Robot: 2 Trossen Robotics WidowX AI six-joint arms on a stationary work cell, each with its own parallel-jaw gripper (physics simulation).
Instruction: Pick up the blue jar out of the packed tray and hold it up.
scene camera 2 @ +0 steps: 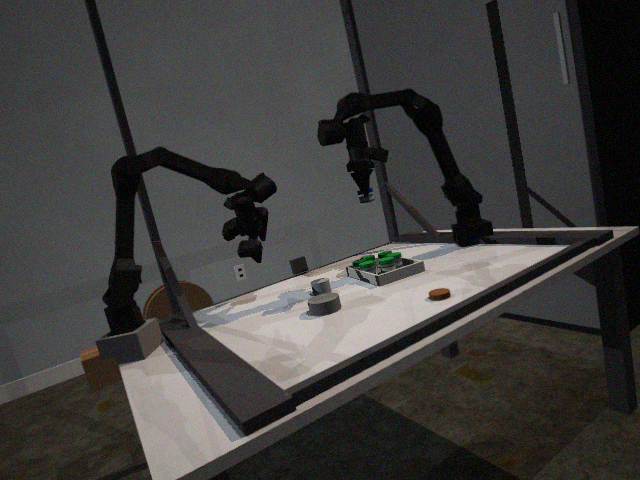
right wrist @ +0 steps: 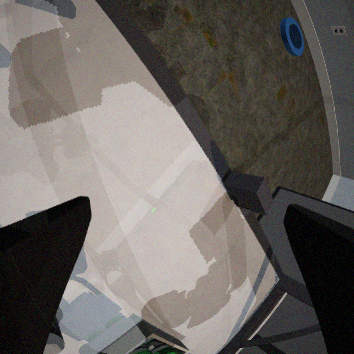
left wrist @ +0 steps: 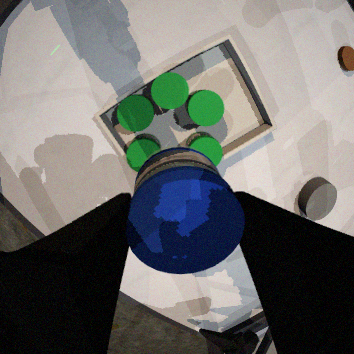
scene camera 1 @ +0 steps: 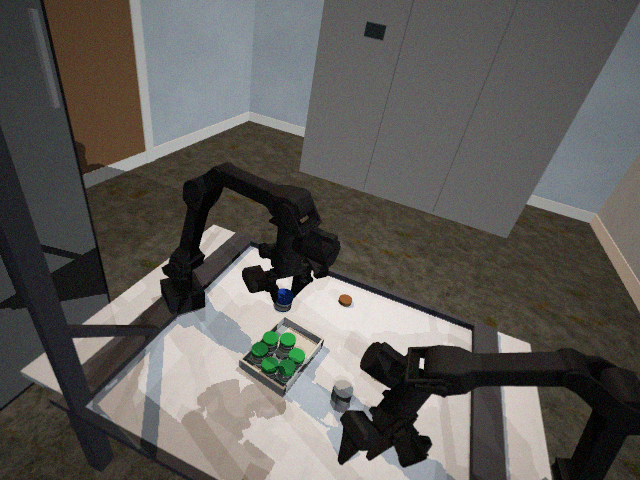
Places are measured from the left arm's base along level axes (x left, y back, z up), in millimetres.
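Pixels of known places: left gripper, between the fingertips: (scene camera 2: 366,195) (left wrist: 182,202) (scene camera 1: 283,299); right gripper, between the fingertips: (scene camera 2: 261,251) (right wrist: 191,211) (left wrist: 179,342) (scene camera 1: 354,460); left arm's base, origin of its link: (scene camera 2: 470,223) (scene camera 1: 182,286); right arm's base, origin of its link: (scene camera 2: 127,328).
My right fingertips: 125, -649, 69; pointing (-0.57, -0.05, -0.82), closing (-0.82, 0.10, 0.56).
For each thing: its top centre in the pictures, then the offset to it from my right fingertips, as dx, dy, dz.
- blue jar, centre of its top: (left wrist: 185,234) (scene camera 1: 284,294) (scene camera 2: 364,189) +23, +339, +116
- packed tray, centre of its top: (left wrist: 190,118) (scene camera 1: 284,348) (scene camera 2: 382,264) +52, +344, -101
- grey cylinder, centre of its top: (right wrist: 43,344) (scene camera 1: 343,388) (scene camera 2: 319,280) +125, +168, -94
- wider grey disc, centre of its top: (left wrist: 321,202) (scene camera 2: 323,298) +279, +186, -99
- orange-brown disc, centre of its top: (left wrist: 349,57) (scene camera 2: 438,291) (scene camera 1: 345,298) +342, +440, -117
The blue jar (scene camera 1: 282,299) (scene camera 2: 366,195) (left wrist: 185,220) has a blue lid and is held high above the table. My left gripper (scene camera 1: 284,295) (scene camera 2: 364,192) (left wrist: 182,202) is shut on it, one finger on each side of the lid in the left wrist view. The packed tray (scene camera 1: 262,380) (scene camera 2: 401,274) (left wrist: 247,131) stands on the table below, with several green-lidded jars in it, and is apart from the blue jar. My right gripper (right wrist: 191,211) is open and empty, above the table at the lower right of scene camera 1.
A grey cylinder (scene camera 1: 342,395) (scene camera 2: 321,285) (left wrist: 318,198) stands beside the tray. A wider grey disc (scene camera 2: 324,303) lies near it in scene camera 2. An orange-brown disc (scene camera 1: 345,299) (scene camera 2: 439,293) (left wrist: 347,58) lies on the table. Dark rails run along the table's edges.
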